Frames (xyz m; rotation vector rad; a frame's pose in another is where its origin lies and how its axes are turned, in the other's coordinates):
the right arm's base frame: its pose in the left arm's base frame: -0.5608 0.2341 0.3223 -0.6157 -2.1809 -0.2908
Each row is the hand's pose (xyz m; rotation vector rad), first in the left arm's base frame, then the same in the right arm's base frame.
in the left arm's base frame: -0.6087 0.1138 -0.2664 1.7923 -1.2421 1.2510
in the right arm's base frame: -0.4722 -0.1261 0.3529 2.1676 0.0929 -1.2425
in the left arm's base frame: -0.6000 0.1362 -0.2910 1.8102 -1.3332 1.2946
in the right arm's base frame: -0.4886 -0.1024 0.3716 2.1530 -0.0286 -1.2441
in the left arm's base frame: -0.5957 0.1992 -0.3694 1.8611 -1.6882 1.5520
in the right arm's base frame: -0.5311 -0.0462 0.4435 2.1140 -0.5534 -1.1992
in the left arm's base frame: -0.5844 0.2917 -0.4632 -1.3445 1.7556 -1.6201
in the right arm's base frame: -0.5797 0.0389 0.5323 1.9505 -1.3953 -0.9493
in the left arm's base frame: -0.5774 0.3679 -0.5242 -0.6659 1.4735 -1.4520
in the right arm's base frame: -0.6058 0.1077 0.5968 1.6318 -2.1525 -0.5354
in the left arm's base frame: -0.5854 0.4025 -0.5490 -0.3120 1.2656 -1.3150
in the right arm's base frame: -0.6094 0.1331 0.6317 1.3531 -2.5410 -0.2465
